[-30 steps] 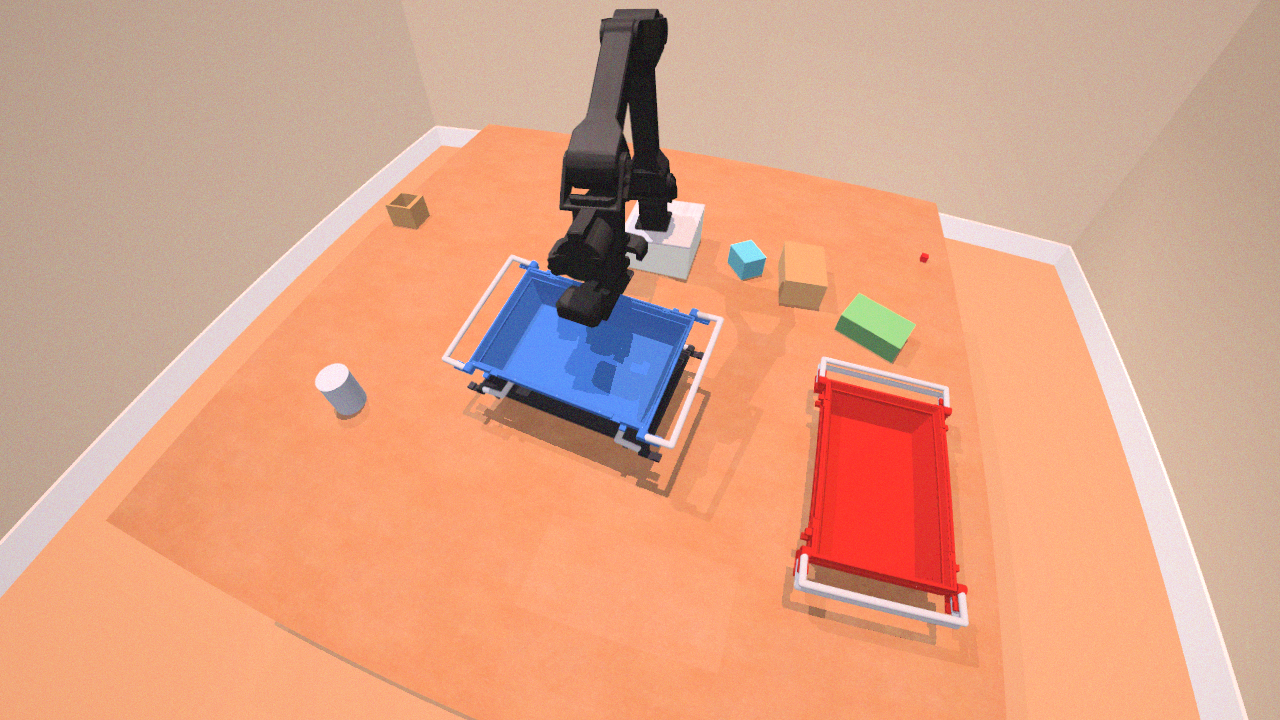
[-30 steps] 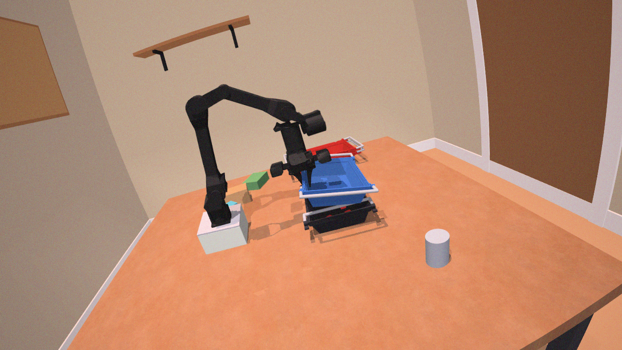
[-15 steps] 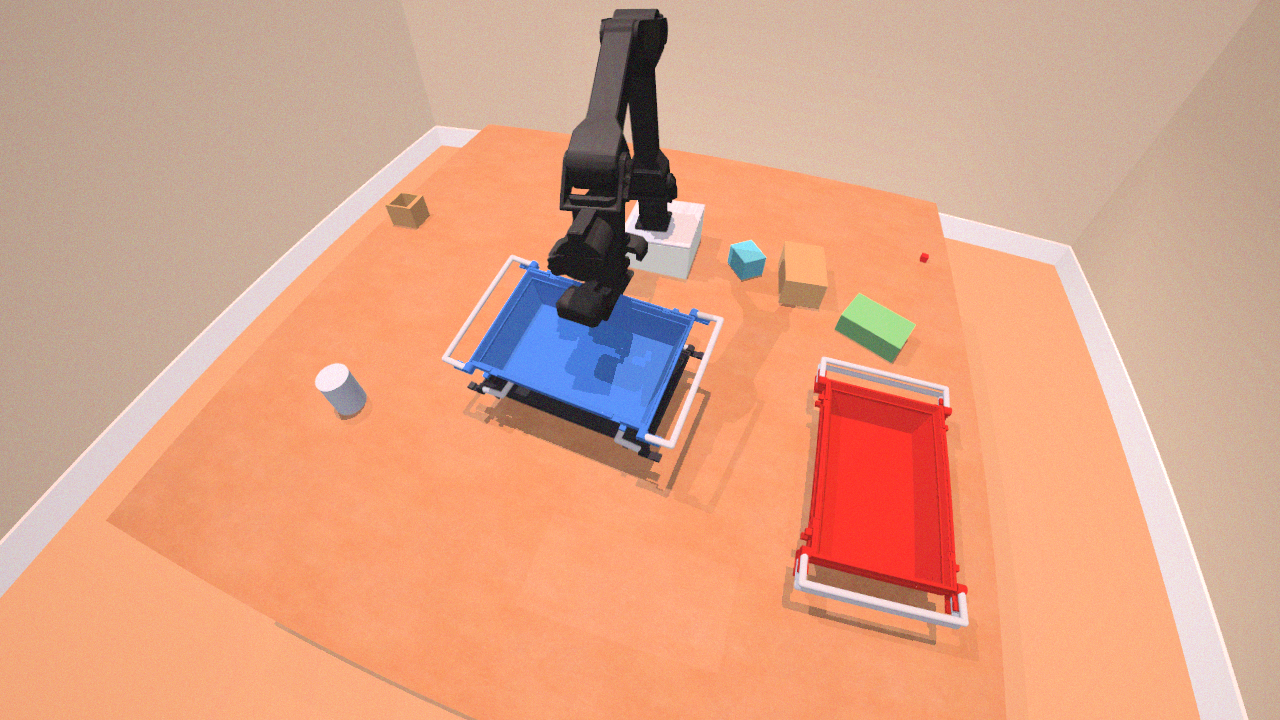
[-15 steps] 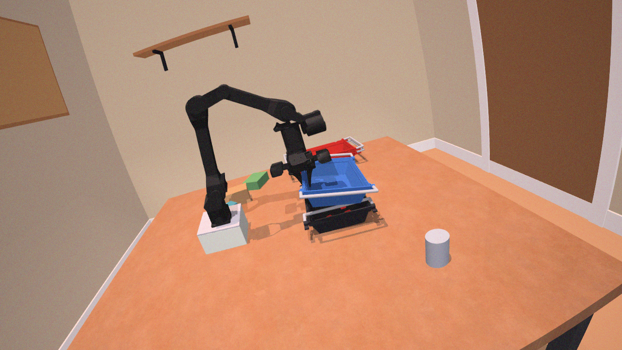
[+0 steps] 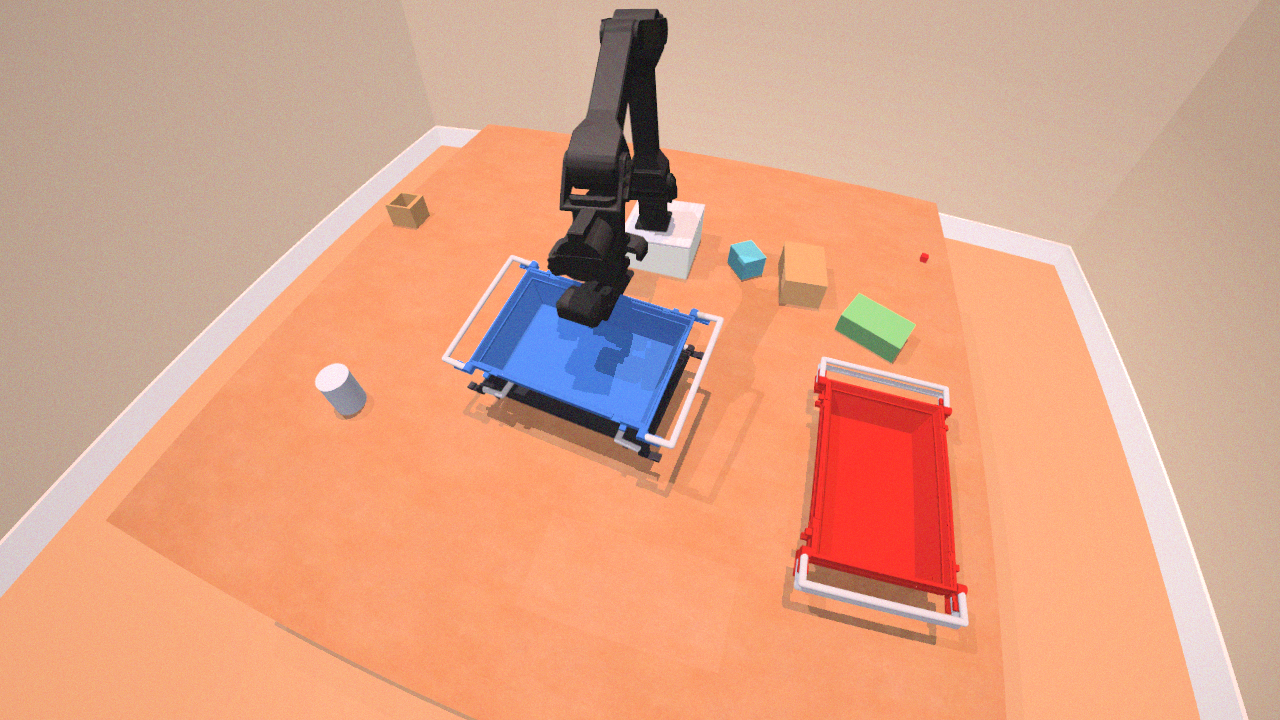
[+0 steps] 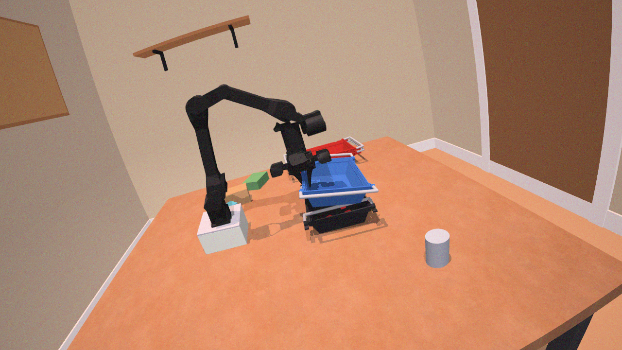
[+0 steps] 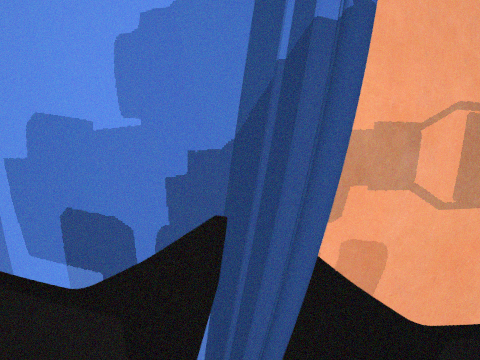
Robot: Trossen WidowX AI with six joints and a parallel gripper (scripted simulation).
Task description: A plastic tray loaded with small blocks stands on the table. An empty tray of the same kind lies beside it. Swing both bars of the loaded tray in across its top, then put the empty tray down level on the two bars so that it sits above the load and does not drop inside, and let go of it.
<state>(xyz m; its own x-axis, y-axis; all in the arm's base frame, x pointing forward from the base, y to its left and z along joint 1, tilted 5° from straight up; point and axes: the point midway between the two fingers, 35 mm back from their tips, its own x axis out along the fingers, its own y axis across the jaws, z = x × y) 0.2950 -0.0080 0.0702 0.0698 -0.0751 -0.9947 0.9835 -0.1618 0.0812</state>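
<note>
Now: gripper tip 8 cm short of the blue tray, 2 cm below it and 1 cm to the left of it. From my gripper tip the other things lie so: cyan cube 30 cm behind, 21 cm to the left, 8 cm below; orange block 32 cm to the left, 27 cm behind, 7 cm below; grey cylinder 40 cm to the right, 19 cm ahead, 7 cm below.
</note>
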